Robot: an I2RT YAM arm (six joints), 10 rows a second.
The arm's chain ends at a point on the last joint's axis. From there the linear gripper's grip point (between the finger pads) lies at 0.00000 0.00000 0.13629 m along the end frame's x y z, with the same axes.
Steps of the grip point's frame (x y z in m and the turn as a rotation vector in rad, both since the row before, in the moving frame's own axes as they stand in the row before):
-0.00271 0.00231 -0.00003 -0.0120 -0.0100 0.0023
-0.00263 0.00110 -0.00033 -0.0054 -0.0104 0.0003
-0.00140 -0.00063 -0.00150 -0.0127 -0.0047 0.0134
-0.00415 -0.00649 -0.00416 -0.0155 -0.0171 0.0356
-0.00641 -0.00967 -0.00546 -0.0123 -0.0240 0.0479
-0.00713 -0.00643 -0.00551 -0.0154 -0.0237 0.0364
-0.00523 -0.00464 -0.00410 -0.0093 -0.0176 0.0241
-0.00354 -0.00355 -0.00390 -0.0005 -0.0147 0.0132
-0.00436 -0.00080 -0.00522 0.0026 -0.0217 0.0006
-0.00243 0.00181 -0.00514 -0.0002 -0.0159 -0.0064
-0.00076 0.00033 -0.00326 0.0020 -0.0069 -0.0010
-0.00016 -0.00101 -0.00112 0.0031 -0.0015 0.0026
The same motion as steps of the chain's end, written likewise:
-0.00135 0.00068 -0.00001 -0.0120 -0.0100 0.0023
-0.00121 0.00036 -0.00032 -0.0054 -0.0104 0.0003
-0.00075 -0.00236 -0.00149 -0.0127 -0.0047 0.0134
-0.00178 -0.00856 -0.00412 -0.0155 -0.0171 0.0356
-0.00310 -0.01127 -0.00541 -0.0123 -0.0240 0.0479
-0.00386 -0.00847 -0.00546 -0.0154 -0.0237 0.0364
-0.00282 -0.00588 -0.00407 -0.0093 -0.0176 0.0241
-0.00154 -0.00360 -0.00389 -0.0005 -0.0147 0.0132
-0.00140 -0.00044 -0.00519 0.0026 -0.0217 0.0006
-0.00026 0.00178 -0.00512 -0.0002 -0.0159 -0.0064
0.00018 0.00060 -0.00326 0.0020 -0.0069 -0.0010
0.00004 -0.00059 -0.00112 0.0031 -0.0015 0.0026

